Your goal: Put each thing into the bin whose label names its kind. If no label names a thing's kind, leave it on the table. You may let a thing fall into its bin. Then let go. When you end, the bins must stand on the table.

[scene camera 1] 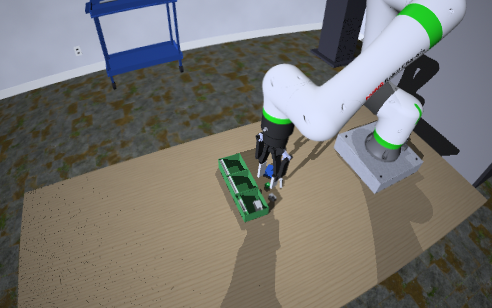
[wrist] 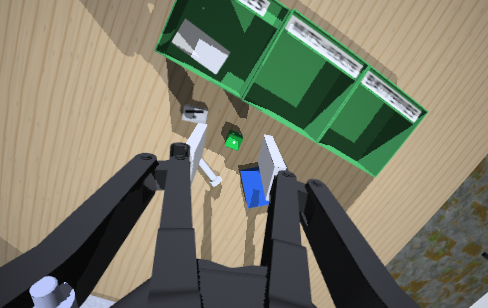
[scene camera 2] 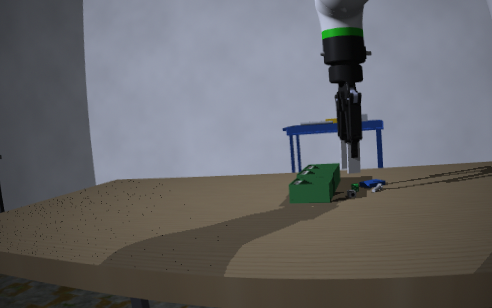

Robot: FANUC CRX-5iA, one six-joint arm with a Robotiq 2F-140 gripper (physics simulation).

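Frame: origin at the arm's base, x ahead, y left, z up, level; metres.
Where they show: gripper, fingertip midpoint: point(scene camera 1: 267, 180) point(wrist: 233, 143) point(scene camera 2: 350, 170); arm's base at its link origin: point(scene camera 1: 381, 148).
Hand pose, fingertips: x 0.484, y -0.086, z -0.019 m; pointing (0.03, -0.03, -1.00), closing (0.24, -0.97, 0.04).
Note:
Things, the pixels of their top centre, and the offset from my fingertips. "*": a spot on its surface instead. Level surfaces: height alone.
- green cube at its top centre: point(wrist: 234, 142) point(scene camera 2: 354, 184) point(scene camera 1: 267, 184) 0.009 m back, 0.006 m right, 0.032 m down
- silver-grey block at its top centre: point(wrist: 194, 115) point(scene camera 2: 351, 190) point(scene camera 1: 272, 196) 0.001 m ahead, 0.044 m left, 0.037 m down
- white bolt at its top centre: point(wrist: 207, 174) point(scene camera 2: 376, 184) 0.058 m back, 0.006 m left, 0.035 m down
- blue box at its top centre: point(wrist: 259, 188) point(scene camera 2: 372, 181) point(scene camera 1: 270, 170) 0.054 m back, 0.060 m right, 0.038 m down
- white box at its top centre: point(wrist: 201, 47) point(scene camera 1: 258, 206) 0.065 m ahead, 0.061 m left, 0.034 m down
- green three-bin row at a spot on its surface: point(wrist: 280, 121) * 0.036 m ahead, 0.032 m right, 0.002 m down
- wooden table at its surface level: 0.048 m down
My gripper point(scene camera 1: 269, 178) point(scene camera 2: 352, 165) point(wrist: 233, 143) is partly open and empty, its fingers above the loose things. A green cube point(scene camera 1: 268, 185) point(scene camera 2: 355, 187) point(wrist: 234, 141) lies on the table, seen between the fingertips in the wrist view. A silver-grey block point(scene camera 1: 272, 198) point(scene camera 2: 352, 193) point(wrist: 195, 114) lies near the bins. A white bolt point(scene camera 2: 377, 188) point(wrist: 210, 172) is partly hidden by the left finger, a blue box point(scene camera 1: 269, 170) point(scene camera 2: 372, 184) point(wrist: 252, 187) by the right. A white box point(scene camera 1: 258, 204) point(wrist: 211, 56) is in the end bin. The labels are blurred or cut off.
The green three-bin row point(scene camera 1: 256, 215) point(scene camera 2: 311, 192) point(wrist: 280, 121) stands on the wooden table point(scene camera 1: 150, 225) point(scene camera 2: 375, 240), beside the loose things. The robot's grey base block point(scene camera 1: 357, 165) stands on the table too. A blue cart point(scene camera 1: 145, 56) point(scene camera 2: 320, 131) stands beyond the table.

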